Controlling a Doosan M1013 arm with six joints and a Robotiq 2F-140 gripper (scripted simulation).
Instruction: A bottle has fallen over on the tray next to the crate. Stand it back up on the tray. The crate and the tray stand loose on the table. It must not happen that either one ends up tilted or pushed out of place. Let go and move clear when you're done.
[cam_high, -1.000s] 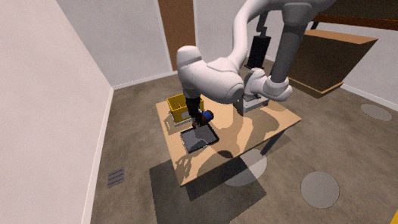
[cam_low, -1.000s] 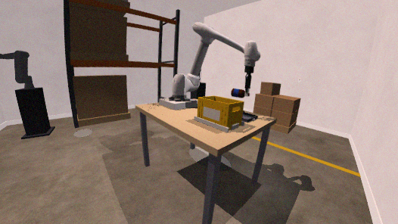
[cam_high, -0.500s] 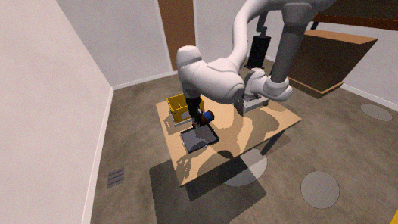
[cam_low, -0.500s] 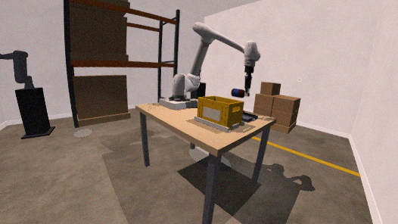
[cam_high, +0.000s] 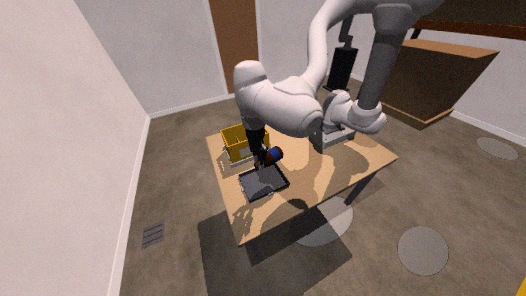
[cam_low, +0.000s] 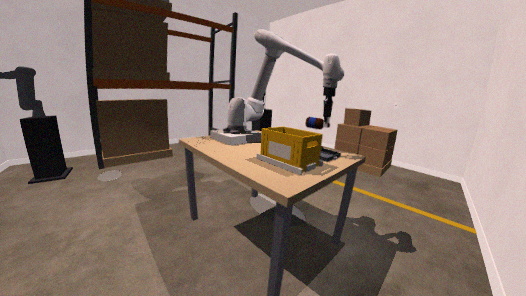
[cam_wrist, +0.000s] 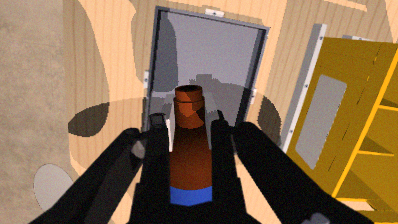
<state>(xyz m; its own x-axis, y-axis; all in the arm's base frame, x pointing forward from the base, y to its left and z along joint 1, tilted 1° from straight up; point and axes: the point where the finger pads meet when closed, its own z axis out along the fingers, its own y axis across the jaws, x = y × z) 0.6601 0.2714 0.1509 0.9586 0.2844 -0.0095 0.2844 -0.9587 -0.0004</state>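
Right now my hand is 50 mm past the brown bottle, 20 mm to the left of it and 20 mm above it. Round my hand: yellow crate 320 mm to the right, 140 mm below; then dark grey tray 210 mm below, 30 mm to the right, 20 mm behind.
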